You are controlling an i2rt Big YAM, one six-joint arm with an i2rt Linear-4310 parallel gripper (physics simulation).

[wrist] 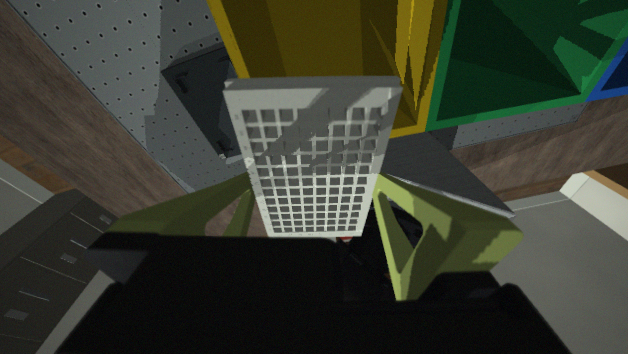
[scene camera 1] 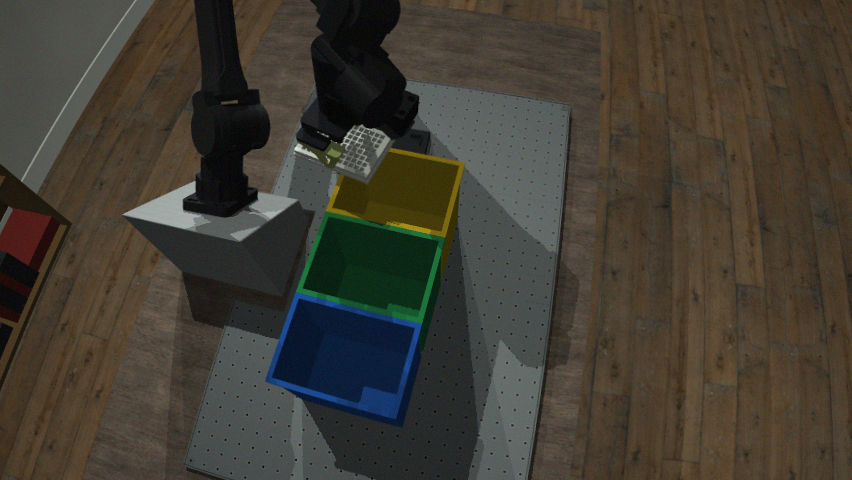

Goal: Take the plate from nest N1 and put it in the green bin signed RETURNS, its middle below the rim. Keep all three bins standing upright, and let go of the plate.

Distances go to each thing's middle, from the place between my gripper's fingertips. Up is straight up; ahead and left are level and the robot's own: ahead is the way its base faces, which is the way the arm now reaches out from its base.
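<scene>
Counted from my hand, the dark nest (wrist: 204,100) is 21 cm below, 14 cm to the left and 1 cm ahead. The green bin (scene camera 1: 389,270) is 8 cm ahead of my hand, 16 cm to the right of it and 13 cm below it, while the yellow bin (scene camera 1: 414,191) is 13 cm below my hand, 9 cm ahead of it and 3 cm to the right of it. And the white plate (wrist: 313,146) is right at my hand.
</scene>
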